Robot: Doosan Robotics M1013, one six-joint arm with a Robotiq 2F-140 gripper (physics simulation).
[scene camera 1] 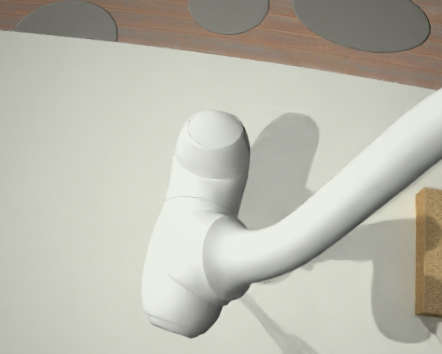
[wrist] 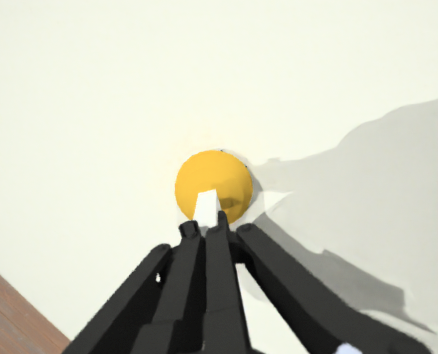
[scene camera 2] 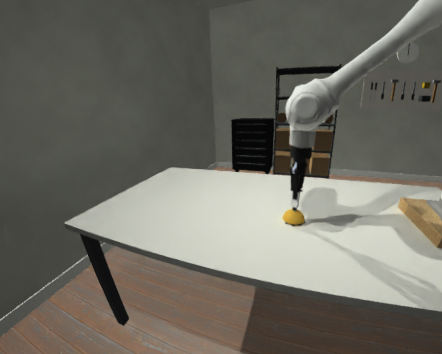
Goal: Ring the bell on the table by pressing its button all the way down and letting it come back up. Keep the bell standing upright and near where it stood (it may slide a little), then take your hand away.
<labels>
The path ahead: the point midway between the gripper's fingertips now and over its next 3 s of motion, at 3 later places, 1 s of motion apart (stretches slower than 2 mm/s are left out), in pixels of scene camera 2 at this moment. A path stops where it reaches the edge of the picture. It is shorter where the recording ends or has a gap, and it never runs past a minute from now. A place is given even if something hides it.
The gripper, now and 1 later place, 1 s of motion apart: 294, 206; 296, 187
</labels>
